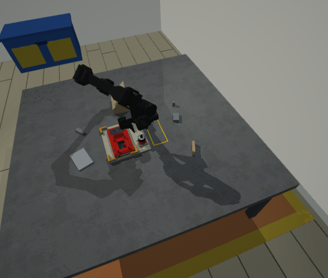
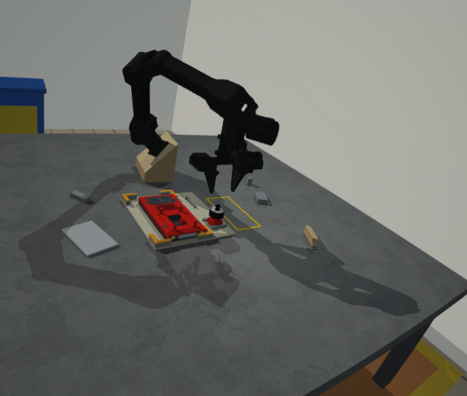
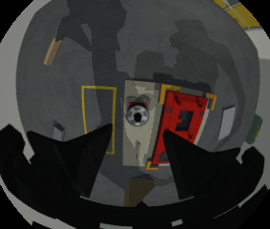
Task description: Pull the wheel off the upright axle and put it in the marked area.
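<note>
The black wheel is 6 cm below my gripper tip. Round my gripper tip: black axle: 1 cm behind, 7 cm below; then wooden stick: 16 cm ahead, 22 cm to the left, 9 cm below; then grey plate: 5 cm behind, 32 cm to the right, 10 cm below.
</note>
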